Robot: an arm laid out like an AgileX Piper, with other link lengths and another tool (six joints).
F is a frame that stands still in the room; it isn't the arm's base.
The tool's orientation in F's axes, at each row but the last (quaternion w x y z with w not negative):
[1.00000 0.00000 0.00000 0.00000]
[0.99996 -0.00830 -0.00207 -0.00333]
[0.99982 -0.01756 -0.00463 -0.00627]
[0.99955 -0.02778 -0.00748 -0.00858]
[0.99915 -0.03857 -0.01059 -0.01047]
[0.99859 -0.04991 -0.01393 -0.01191]
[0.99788 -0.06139 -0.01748 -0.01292]
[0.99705 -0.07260 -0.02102 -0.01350]
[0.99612 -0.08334 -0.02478 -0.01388]
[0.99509 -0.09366 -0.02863 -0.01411]
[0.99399 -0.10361 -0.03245 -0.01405]
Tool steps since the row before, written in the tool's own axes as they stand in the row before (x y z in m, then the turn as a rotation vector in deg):
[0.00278 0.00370 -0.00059 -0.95 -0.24 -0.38]
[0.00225 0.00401 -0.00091 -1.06 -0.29 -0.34]
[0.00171 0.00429 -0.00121 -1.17 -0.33 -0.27]
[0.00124 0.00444 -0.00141 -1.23 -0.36 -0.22]
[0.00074 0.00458 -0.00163 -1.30 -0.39 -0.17]
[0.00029 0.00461 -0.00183 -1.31 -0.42 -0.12]
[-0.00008 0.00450 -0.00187 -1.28 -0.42 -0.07]
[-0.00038 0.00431 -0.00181 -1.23 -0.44 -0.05]
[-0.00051 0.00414 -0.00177 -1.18 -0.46 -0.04]
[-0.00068 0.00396 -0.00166 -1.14 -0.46 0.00]
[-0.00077 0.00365 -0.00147 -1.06 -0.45 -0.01]
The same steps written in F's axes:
[0.00278 0.00370 -0.00059 -0.95 -0.24 -0.38]
[0.00228 0.00398 -0.00097 -1.06 -0.29 -0.34]
[0.00178 0.00422 -0.00134 -1.17 -0.32 -0.27]
[0.00134 0.00433 -0.00163 -1.23 -0.35 -0.22]
[0.00087 0.00442 -0.00196 -1.30 -0.38 -0.17]
[0.00045 0.00440 -0.00227 -1.32 -0.40 -0.12]
[0.00011 0.00424 -0.00241 -1.29 -0.40 -0.06]
[-0.00018 0.00401 -0.00243 -1.24 -0.41 -0.04]
[-0.00029 0.00380 -0.00245 -1.19 -0.43 -0.02]
[-0.00046 0.00359 -0.00240 -1.15 -0.43 0.02]
[-0.00055 0.00328 -0.00224 -1.07 -0.42 0.01]

